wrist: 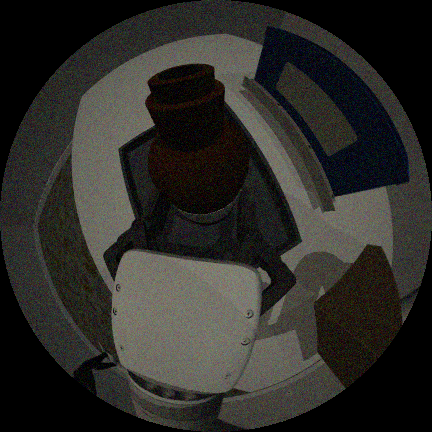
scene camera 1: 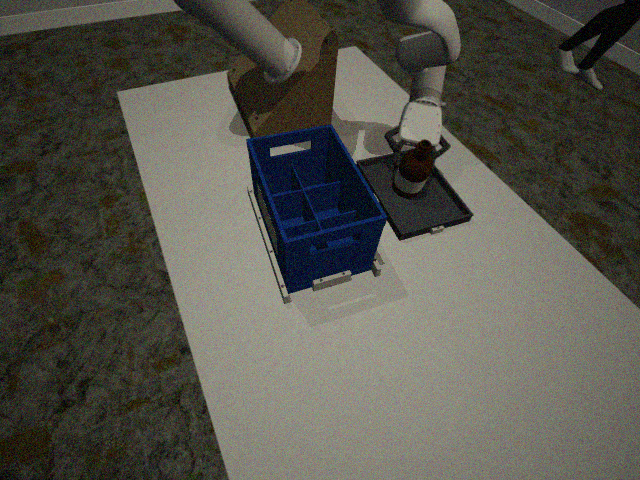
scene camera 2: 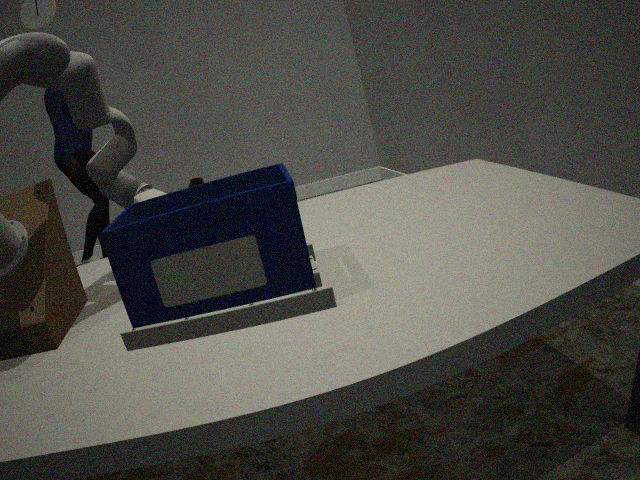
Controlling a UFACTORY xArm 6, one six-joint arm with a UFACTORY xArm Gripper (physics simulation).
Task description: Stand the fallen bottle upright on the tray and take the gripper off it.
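Seen in the pictures: arm's base, origin of the base link: [scene camera 1: 283, 62] [scene camera 2: 4, 251].
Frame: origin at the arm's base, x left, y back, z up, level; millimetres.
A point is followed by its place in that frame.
Observation:
The brown bottle [scene camera 1: 416, 164] @[x 131, y -425, z -49 mm] [wrist: 197, 165] @[x 158, y -389, z -40 mm] with a pale label stands nearly upright at the tray's arm-side part, its neck leaning slightly. In the second scene view the bottle's top [scene camera 2: 196, 181] @[x 134, y -415, z -8 mm] shows above the crate. The dark tray [scene camera 1: 431, 212] @[x 167, y -487, z -163 mm] [wrist: 272, 212] @[x 93, y -327, z -163 mm] lies on the table. Its base appears at the tray floor; whether it rests flat there I cannot tell. My gripper [scene camera 1: 412, 173] @[x 163, y -390, z -110 mm] [wrist: 201, 193] @[x 163, y -390, z -110 mm] is shut on the bottle's body, one finger on each side, reaching in low from the arm side. The fingertips are partly hidden by the bottle, and the crate hides them in the second scene view.
A blue divided crate [scene camera 1: 379, 232] @[x -58, y -557, z -36 mm] [scene camera 2: 206, 268] @[x -217, y -400, z -77 mm] [wrist: 380, 145] @[x -21, y -332, z -20 mm] stands beside the tray, with pale guide rails [scene camera 1: 268, 248] @[x -232, y -434, z -139 mm] [scene camera 2: 227, 317] @[x -230, y -408, z -147 mm] [wrist: 295, 145] @[x -18, y -394, z -163 mm] at its base. A brown block-shaped stand [scene camera 1: 320, 93] @[x 53, y -112, z -36 mm] [scene camera 2: 64, 289] @[x -7, y -106, z -105 mm] [wrist: 357, 310] @[x 53, y -112, z -67 mm] is behind the crate, near the arm's base.

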